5 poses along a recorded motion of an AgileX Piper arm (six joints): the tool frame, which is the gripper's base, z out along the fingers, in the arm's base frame.
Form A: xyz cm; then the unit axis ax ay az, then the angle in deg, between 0 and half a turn.
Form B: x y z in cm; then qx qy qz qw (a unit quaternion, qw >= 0). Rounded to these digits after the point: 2 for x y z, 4 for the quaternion.
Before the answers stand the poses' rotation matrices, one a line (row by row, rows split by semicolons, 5 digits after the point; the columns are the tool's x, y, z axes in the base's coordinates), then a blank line. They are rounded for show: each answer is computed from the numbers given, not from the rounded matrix.
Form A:
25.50, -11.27, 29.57, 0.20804, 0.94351, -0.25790, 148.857
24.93, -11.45, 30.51, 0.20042, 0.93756, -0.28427, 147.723
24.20, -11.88, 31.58, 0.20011, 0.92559, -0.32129, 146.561
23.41, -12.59, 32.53, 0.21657, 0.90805, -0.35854, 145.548
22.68, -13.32, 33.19, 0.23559, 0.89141, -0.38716, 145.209
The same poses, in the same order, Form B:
-0.77556 0.49766 0.38839; 0.23091 0.79624 -0.55918; -0.58753 -0.34400 -0.73244
-0.77135 0.49858 0.39553; 0.19497 0.77674 -0.59889; -0.60581 -0.38483 -0.69634
-0.76101 0.51683 0.39210; 0.16274 0.73717 -0.65582; -0.62799 -0.43528 -0.64510
-0.73902 0.56165 0.37202; 0.15599 0.67987 -0.71655; -0.65537 -0.47152 -0.59005
-0.72016 0.60338 0.34251; 0.16156 0.62593 -0.76296; -0.67474 -0.49411 -0.54825

25.50, -11.27, 29.57, 0.2004, 0.9089, -0.2484, 0.2684
24.93, -11.45, 30.51, 0.1925, 0.9006, -0.2731, 0.2780
24.20, -11.88, 31.58, 0.1917, 0.8865, -0.3077, 0.2877
23.41, -12.59, 32.53, 0.2069, 0.8673, -0.3425, 0.2961
22.68, -13.32, 33.19, 0.2248, 0.8506, -0.3695, 0.2990

